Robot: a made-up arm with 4 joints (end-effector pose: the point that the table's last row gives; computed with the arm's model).
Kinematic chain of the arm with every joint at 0, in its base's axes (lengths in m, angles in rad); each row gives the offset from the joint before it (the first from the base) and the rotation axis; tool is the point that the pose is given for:
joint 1: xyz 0 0 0.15 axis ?
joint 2: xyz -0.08 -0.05 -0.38 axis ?
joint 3: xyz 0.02 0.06 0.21 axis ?
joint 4: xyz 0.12 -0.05 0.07 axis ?
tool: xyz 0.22 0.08 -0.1
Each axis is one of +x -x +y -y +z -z.
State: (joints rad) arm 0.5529 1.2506 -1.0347 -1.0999
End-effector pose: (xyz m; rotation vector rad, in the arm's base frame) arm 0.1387 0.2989 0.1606 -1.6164 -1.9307 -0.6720
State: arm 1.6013 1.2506 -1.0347 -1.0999
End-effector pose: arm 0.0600 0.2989 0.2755 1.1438 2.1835 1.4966
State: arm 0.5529 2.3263 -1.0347 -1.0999
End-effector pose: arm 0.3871 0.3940 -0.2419 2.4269 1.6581 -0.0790
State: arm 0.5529 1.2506 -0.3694 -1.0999
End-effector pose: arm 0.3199 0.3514 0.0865 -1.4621 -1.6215 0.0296
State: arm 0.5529 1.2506 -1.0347 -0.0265
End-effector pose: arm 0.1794 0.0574 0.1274 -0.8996 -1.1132 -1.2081
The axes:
joint 1: -y
joint 2: -x
joint 3: +z
joint 4: +y

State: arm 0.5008 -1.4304 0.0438 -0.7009
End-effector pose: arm 0.3644 -0.3773 0.0903 1.5072 -1.0107 -0.1130
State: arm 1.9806 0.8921 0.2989 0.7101
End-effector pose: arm 0.3665 0.0939 0.4651 -0.4934 -1.0414 -0.8411
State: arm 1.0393 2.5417 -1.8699 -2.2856
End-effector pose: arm 0.6692 0.2371 -0.2973 1.2946 0.2254 -0.2982
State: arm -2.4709 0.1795 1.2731 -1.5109
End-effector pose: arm 0.0493 0.3250 0.1206 1.2766 0.9343 -0.3935
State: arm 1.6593 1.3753 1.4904 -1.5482
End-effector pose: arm 0.5686 0.4939 0.1283 -1.2453 -1.4640 1.2514
